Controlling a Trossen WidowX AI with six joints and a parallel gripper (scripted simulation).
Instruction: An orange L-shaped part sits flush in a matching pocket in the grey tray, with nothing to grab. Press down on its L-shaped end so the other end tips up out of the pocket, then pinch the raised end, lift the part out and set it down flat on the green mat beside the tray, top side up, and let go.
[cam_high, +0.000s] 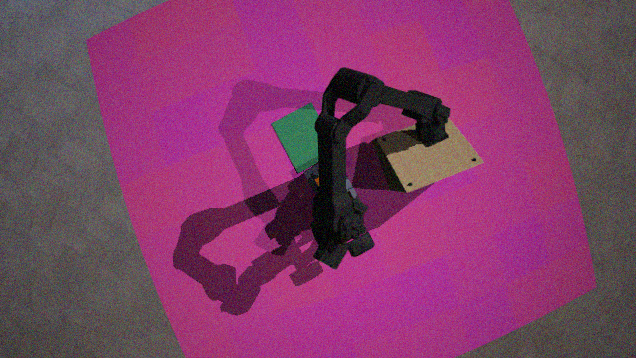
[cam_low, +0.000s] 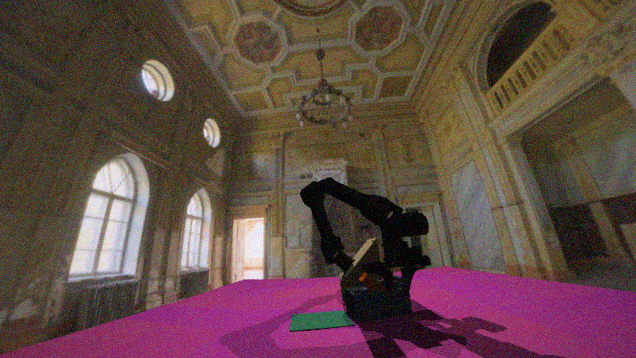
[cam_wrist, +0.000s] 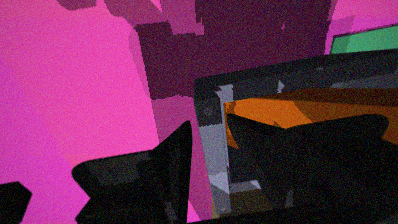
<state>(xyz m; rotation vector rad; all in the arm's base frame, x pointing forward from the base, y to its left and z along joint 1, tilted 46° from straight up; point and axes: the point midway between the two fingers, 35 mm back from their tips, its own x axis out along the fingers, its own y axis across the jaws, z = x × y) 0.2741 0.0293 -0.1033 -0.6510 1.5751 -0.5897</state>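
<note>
The orange l-shaped part lies 5 cm to the right of my gripper tip and 1 cm above it. Also, from my gripper tip: green mat: 1 cm ahead, 22 cm to the right, 5 cm below.
</note>
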